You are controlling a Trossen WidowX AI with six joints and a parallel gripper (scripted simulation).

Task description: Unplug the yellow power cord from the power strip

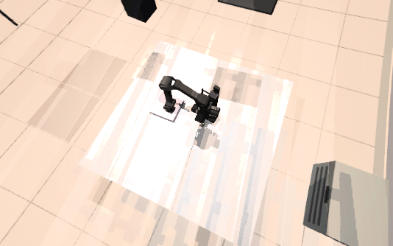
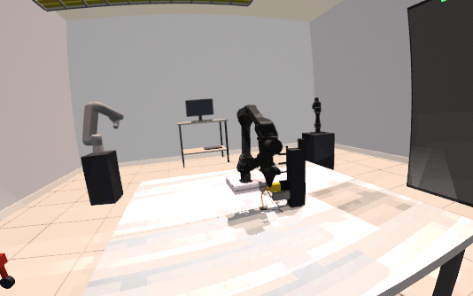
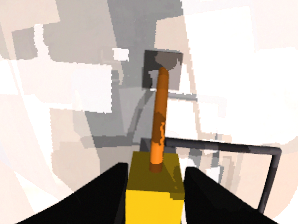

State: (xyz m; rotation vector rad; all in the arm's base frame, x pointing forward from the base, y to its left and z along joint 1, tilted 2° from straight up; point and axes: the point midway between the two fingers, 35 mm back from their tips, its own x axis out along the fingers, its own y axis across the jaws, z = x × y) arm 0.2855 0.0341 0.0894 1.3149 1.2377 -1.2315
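The yellow plug is 50 mm to the left of my gripper tip. Also, from my gripper tip: black power strip 10 mm ahead, 130 mm to the left, 20 mm above.
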